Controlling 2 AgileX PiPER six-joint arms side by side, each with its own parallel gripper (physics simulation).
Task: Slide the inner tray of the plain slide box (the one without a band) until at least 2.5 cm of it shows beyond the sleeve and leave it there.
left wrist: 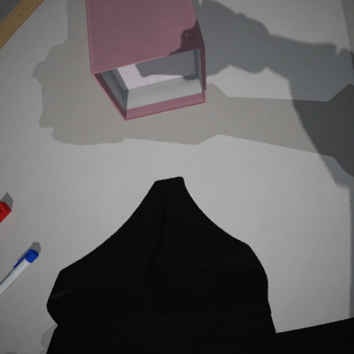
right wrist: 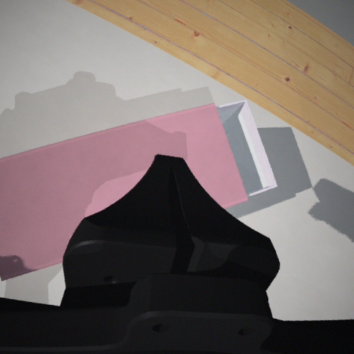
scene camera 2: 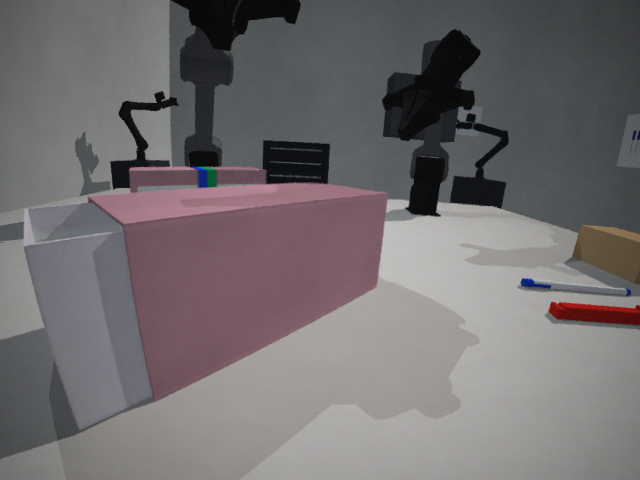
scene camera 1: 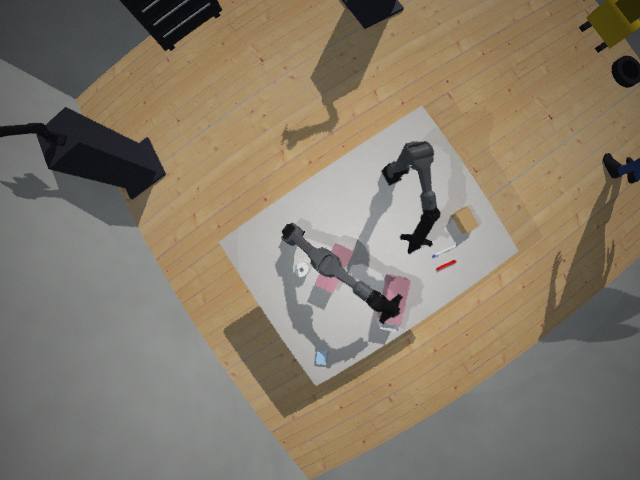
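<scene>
The plain pink sleeve [scene camera 1: 397,285] [scene camera 2: 258,268] [left wrist: 140,35] [right wrist: 125,142] lies on the table. The white inner tray [scene camera 1: 389,327] [scene camera 2: 77,310] [right wrist: 256,150] sticks out of one end, at the left in scene camera 2. At the other end, the left wrist view shows the tray set back inside the sleeve's opening. My right gripper [scene camera 1: 397,314] [scene camera 2: 223,48] [right wrist: 166,173] is shut and empty, above the sleeve's top. My left gripper [scene camera 1: 412,251] [scene camera 2: 403,137] [left wrist: 172,195] is shut and empty, raised and apart from the sleeve's recessed end.
A banded pink box [scene camera 1: 326,282] [scene camera 2: 160,178] lies behind the plain one in scene camera 2. A tan block [scene camera 1: 466,219] [scene camera 2: 610,250], a white-blue pen [scene camera 1: 444,251] [scene camera 2: 584,287] [left wrist: 16,274], a red object [scene camera 1: 446,265] [scene camera 2: 594,313] [left wrist: 4,211] and a light blue block [scene camera 1: 321,358] lie around.
</scene>
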